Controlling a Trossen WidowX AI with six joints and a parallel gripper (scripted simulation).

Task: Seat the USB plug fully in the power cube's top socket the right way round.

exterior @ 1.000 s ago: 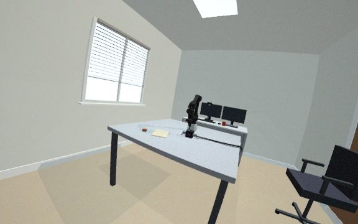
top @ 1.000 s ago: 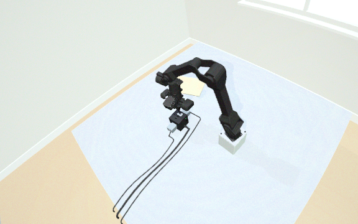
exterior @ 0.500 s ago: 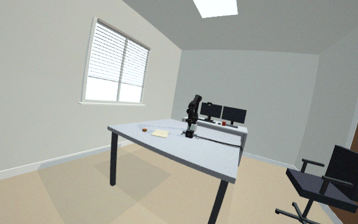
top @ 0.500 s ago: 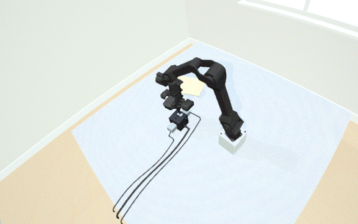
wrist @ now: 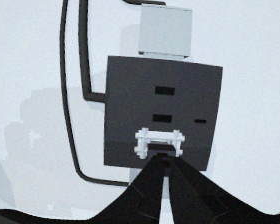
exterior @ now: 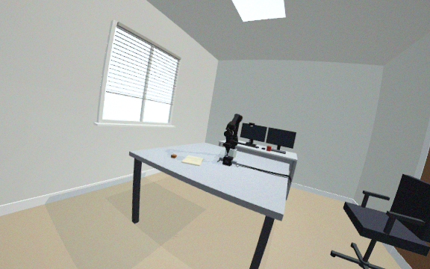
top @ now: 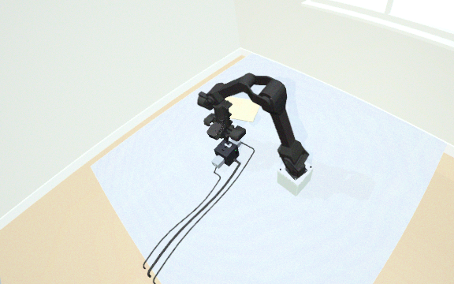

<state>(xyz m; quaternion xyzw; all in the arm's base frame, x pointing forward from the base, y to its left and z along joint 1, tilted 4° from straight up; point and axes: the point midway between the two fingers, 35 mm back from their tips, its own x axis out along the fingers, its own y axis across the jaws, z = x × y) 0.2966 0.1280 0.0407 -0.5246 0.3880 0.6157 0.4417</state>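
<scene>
The USB plug is 20 mm below my gripper tip. Round my gripper tip: orange object 360 mm ahead, 340 mm to the right, 100 mm below; then yellow notepad 240 mm ahead, 210 mm to the right, 110 mm below.
</scene>
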